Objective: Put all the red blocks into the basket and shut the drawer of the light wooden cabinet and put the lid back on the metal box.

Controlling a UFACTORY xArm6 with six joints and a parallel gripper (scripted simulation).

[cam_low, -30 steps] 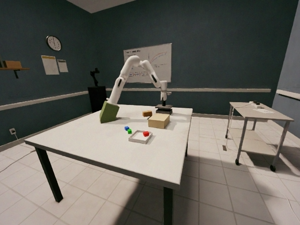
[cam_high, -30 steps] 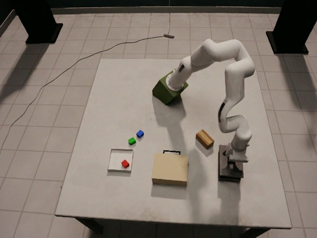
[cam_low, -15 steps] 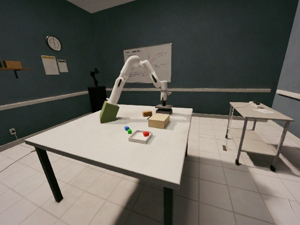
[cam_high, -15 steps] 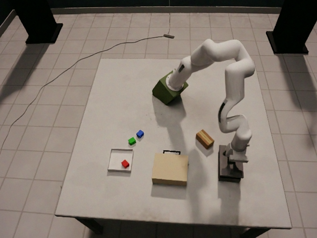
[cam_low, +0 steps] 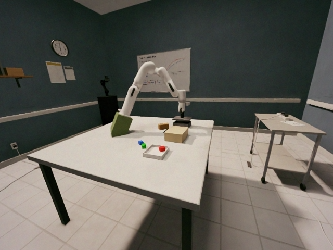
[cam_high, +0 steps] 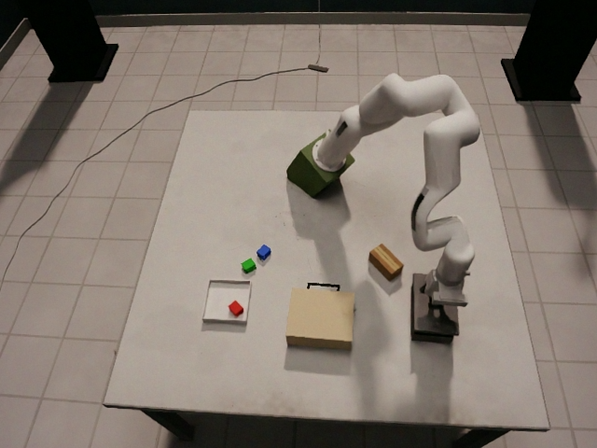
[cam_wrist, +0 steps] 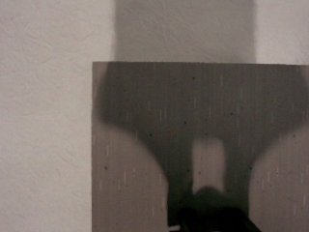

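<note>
Right now the grey metal lid is 3 cm below my hand. Round my hand: blue block 55 cm to the right, 23 cm behind, 11 cm below; light wooden cabinet 35 cm to the right, 8 cm below, 2 cm ahead; drawer 35 cm to the right, 8 cm below, 1 cm ahead.
</note>
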